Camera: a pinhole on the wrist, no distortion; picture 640 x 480 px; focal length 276.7 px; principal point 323.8 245.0 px. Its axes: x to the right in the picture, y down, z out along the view. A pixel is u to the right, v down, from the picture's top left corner.
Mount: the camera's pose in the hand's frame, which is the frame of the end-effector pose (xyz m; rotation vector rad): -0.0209 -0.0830 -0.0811 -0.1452 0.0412 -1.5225
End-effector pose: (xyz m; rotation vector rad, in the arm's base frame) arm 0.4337 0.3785 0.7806 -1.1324 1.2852 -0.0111
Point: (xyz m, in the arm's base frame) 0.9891 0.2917 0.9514
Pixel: 610 297
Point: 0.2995 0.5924 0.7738
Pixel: outside the picture
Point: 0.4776 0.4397 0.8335
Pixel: 234 144
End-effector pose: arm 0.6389 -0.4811 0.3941 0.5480 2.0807 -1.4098
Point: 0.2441 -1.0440 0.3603
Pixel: 523 373
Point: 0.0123 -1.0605 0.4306
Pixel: outside the picture
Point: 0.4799 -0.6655 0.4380
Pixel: 497 349
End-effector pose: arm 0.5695 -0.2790 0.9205 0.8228 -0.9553 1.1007
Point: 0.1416 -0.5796 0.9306
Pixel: 83 136
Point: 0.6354 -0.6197 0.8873
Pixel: 395 113
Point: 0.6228 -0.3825 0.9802
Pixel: 331 284
